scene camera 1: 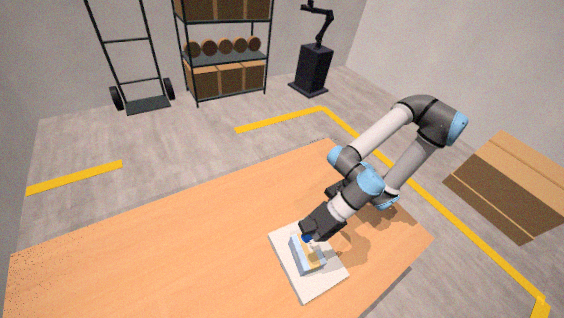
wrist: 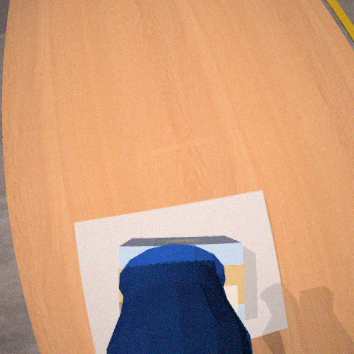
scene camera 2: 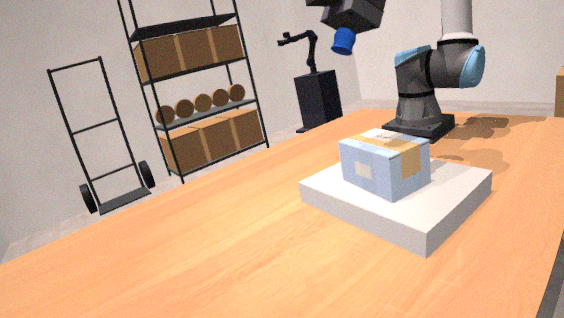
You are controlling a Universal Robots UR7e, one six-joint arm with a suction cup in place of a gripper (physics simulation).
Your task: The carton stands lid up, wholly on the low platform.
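Seen in the pictures: end effector, tool point: (scene camera 1: 304, 238) (wrist: 172, 284) (scene camera 2: 341, 50); arm's base, origin of the base link: (scene camera 2: 418, 119).
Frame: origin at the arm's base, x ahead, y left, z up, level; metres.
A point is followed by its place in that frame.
The light blue carton (scene camera 1: 299, 256) {x 0.500, y 0.077, z 0.086 m} (scene camera 2: 367, 172) {x 0.501, y 0.074, z 0.043 m} (wrist: 231, 256) {x 0.457, y 0.012, z 0.087 m} with tan tape stands flat and upright on the low white platform (scene camera 1: 306, 291) {x 0.544, y 0.185, z 0.002 m} (scene camera 2: 420, 216) {x 0.547, y 0.188, z 0.002 m} (wrist: 97, 265) {x 0.505, y 0.198, z 0.002 m}. Its taped top with the pale label faces up. Platform surface shows around its base in scene camera 2, and its visible base lies inside the platform's edges. My gripper, a blue suction cup (scene camera 1: 306, 238) (scene camera 2: 343, 47) (wrist: 175, 255), is open and holds nothing. It points down above the carton, with a clear gap between them in scene camera 2. In the wrist view the cup hides much of the carton's top.
The wooden table (scene camera 1: 165, 240) {x 0.880, y -0.374, z -0.046 m} (scene camera 2: 200, 240) {x 0.725, y -0.197, z -0.046 m} (wrist: 150, 100) {x 0.763, y 0.002, z -0.046 m} carries the platform and the arm's base (scene camera 2: 422, 125) {x 0.067, y 0.035, z 0.000 m}. On the floor beyond stand a hand truck (scene camera 1: 148, 105) (scene camera 2: 125, 200), a shelf rack, a dark pedestal (scene camera 1: 312, 70) (scene camera 2: 320, 100) with a small arm, and a large cardboard box (scene camera 1: 505, 195).
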